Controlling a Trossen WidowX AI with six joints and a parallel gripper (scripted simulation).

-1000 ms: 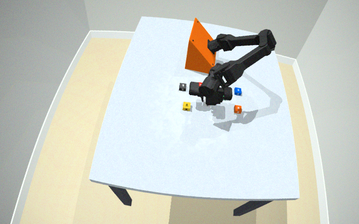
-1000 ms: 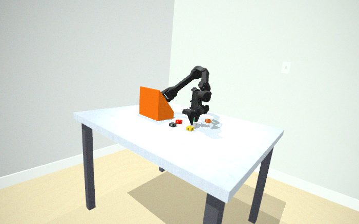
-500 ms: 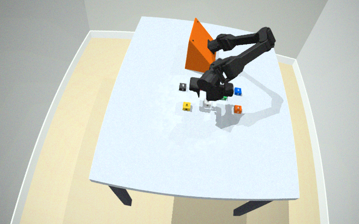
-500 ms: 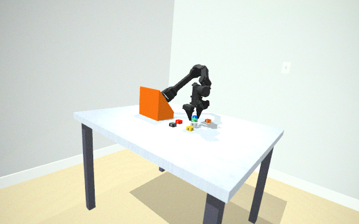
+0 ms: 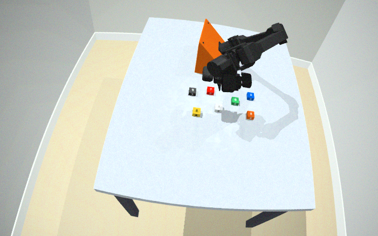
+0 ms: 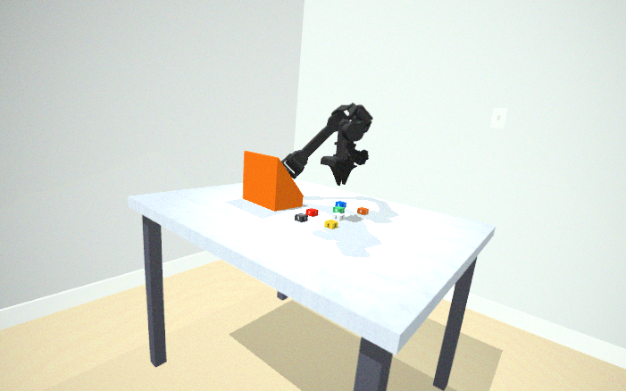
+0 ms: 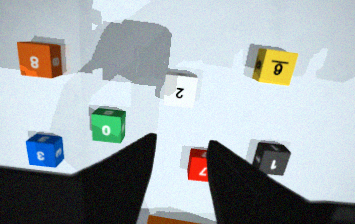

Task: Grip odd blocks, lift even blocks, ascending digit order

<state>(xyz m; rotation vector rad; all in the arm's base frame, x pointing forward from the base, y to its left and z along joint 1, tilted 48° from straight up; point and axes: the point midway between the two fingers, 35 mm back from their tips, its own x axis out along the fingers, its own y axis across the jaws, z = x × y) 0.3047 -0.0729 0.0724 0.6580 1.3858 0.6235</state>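
Right now my gripper tip is 9 cm past the blue block, 15 cm to the right of it and 11 cm above it. Round my gripper tip: red block: 9 cm behind, 4 cm to the right, 11 cm below; then white block: 11 cm below; then green block: 5 cm behind, 7 cm to the left, 11 cm below.
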